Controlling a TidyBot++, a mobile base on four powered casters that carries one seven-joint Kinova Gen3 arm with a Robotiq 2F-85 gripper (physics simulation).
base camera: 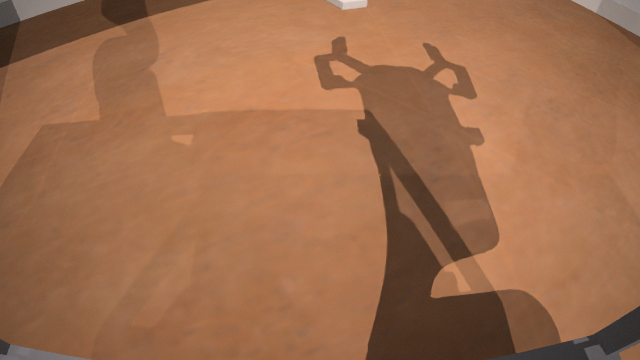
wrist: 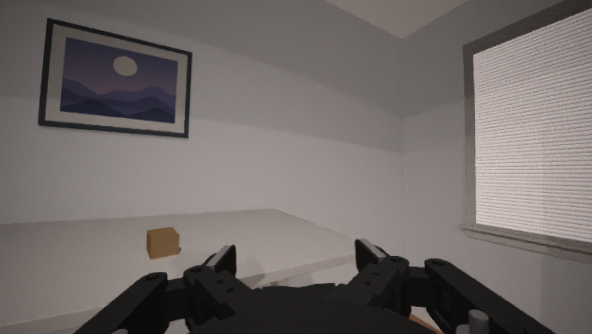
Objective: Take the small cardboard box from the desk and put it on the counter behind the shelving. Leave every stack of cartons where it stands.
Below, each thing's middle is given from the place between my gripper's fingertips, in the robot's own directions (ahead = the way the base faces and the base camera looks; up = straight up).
Now: hand 41 cm short of the small cardboard box [wrist: 163, 242], 33 cm to the right of it and 12 cm above it. Also, from my hand: framed moon picture [wrist: 91, 79] 82 cm ahead, 76 cm to the left, 46 cm above.
